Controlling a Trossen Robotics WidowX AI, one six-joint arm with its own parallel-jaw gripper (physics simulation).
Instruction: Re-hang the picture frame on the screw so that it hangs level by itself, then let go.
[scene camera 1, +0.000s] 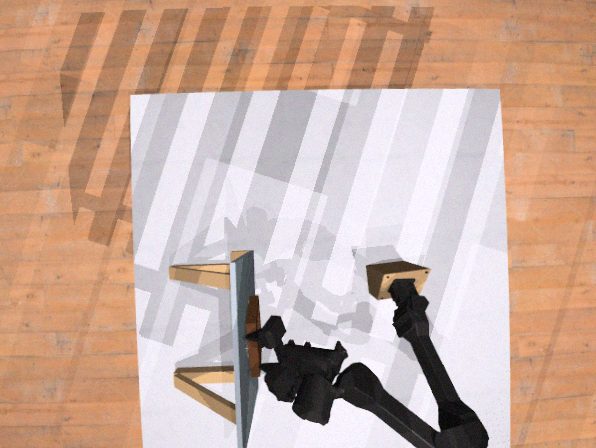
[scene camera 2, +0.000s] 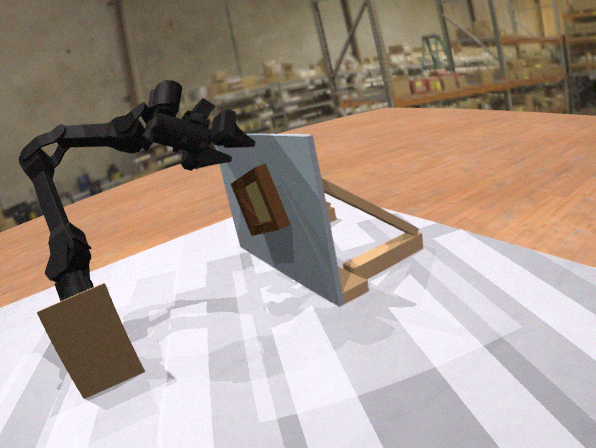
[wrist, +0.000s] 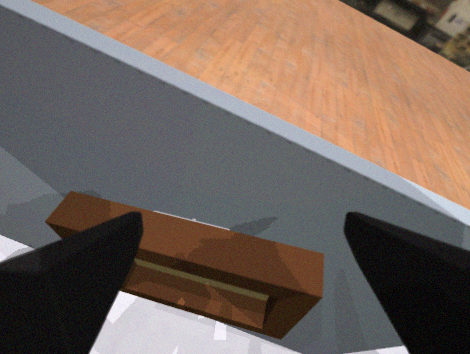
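Seen in the pictures: gripper, between the fingertips: (scene camera 1: 253, 351) (scene camera 2: 242, 152) (wrist: 244, 221); arm's base, origin of its link: (scene camera 1: 401, 285) (scene camera 2: 81, 308).
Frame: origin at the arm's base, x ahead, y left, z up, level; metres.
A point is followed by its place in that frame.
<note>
The brown picture frame (scene camera 1: 254, 359) {z 0.085, x 0.413, y 0.177 m} (scene camera 2: 278, 207) {z 0.035, x 0.427, y 0.046 m} (wrist: 227, 252) {z 0.102, x 0.415, y 0.124 m} is against the front of the upright blue-grey panel (scene camera 1: 242, 290) (scene camera 2: 305, 210) (wrist: 175, 125). It looks tilted relative to the panel's top edge in the wrist view and scene camera 2. A thin pale strip (wrist: 192, 219) {z 0.089, x 0.432, y 0.151 m} shows behind the frame's top edge. The screw cannot be made out. My gripper (scene camera 1: 254, 351) {z 0.146, x 0.410, y 0.129 m} (scene camera 2: 242, 151) {z 0.146, x 0.410, y 0.129 m} (wrist: 244, 221) {z 0.146, x 0.410, y 0.129 m} is open, with nothing between its fingers. It is above the frame in front of the panel; in the wrist view the left finger overlaps the frame and the right finger is beyond its right end.
Wooden braces (scene camera 1: 200, 277) {z 0.014, x 0.576, y -0.019 m} (scene camera 2: 385, 257) {z -0.117, x 0.602, y -0.035 m} support the panel from behind. The arm's base stands on a tilted-looking wooden block (scene camera 1: 400, 275) {z 0.035, x 0.016, y -0.034 m} (scene camera 2: 92, 345) {z -0.052, x -0.002, y -0.046 m}. A white mat (scene camera 1: 400, 130) {z -0.144, x -0.051, y -0.506 m} (scene camera 2: 320, 380) {z -0.144, x 0.313, y -0.245 m} lies on the wooden surface (scene camera 1: 550, 250) (scene camera 2: 480, 165).
</note>
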